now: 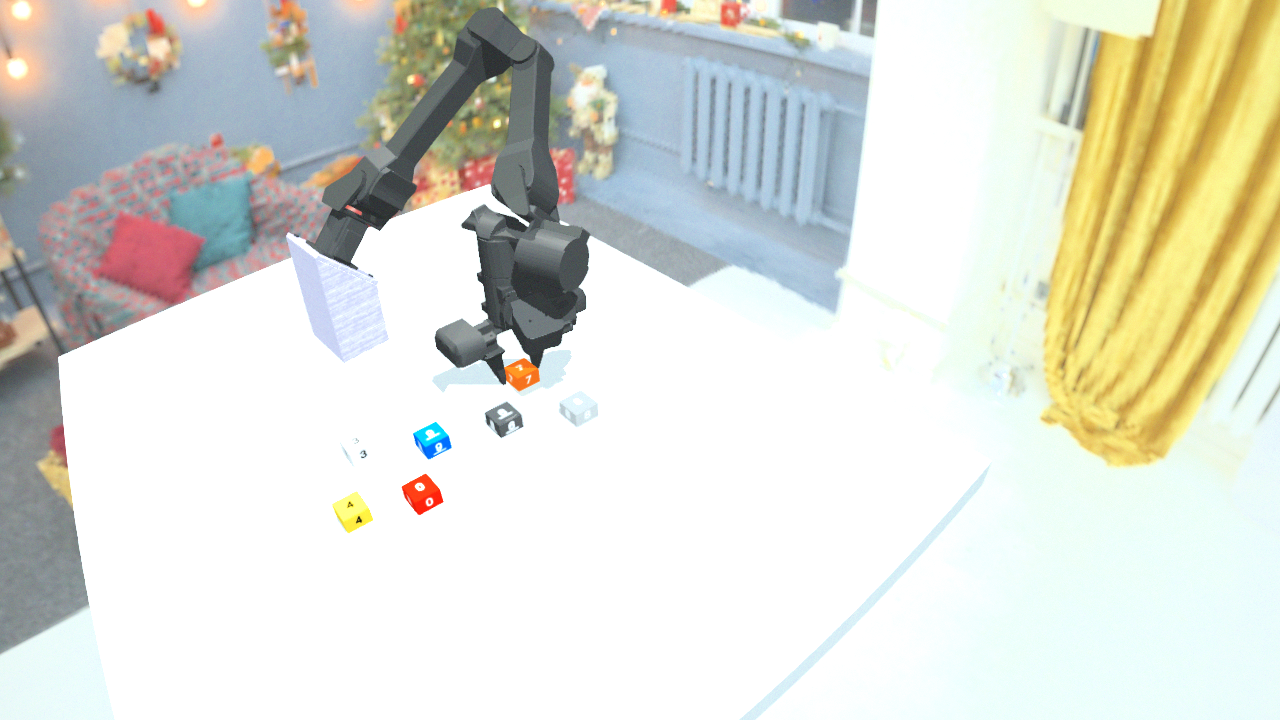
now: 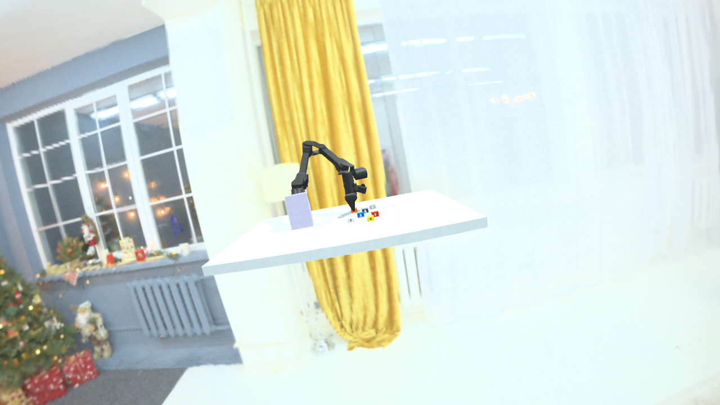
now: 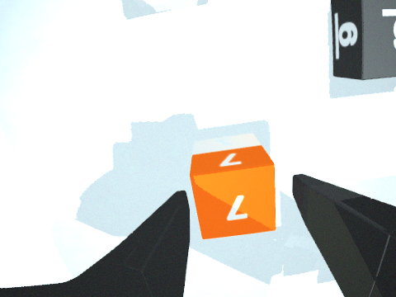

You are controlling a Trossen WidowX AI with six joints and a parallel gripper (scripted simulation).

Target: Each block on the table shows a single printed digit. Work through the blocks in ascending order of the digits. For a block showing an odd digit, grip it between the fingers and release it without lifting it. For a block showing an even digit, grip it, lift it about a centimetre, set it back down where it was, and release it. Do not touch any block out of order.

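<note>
Right now the orange block marked 7 is right at my gripper tip. From my gripper tip the other things lie so: dark grey block marked 6: 6 cm ahead, 6 cm to the right; grey block marked 8: 10 cm ahead, 1 cm to the left; blue block: 3 cm ahead, 15 cm to the right.
</note>
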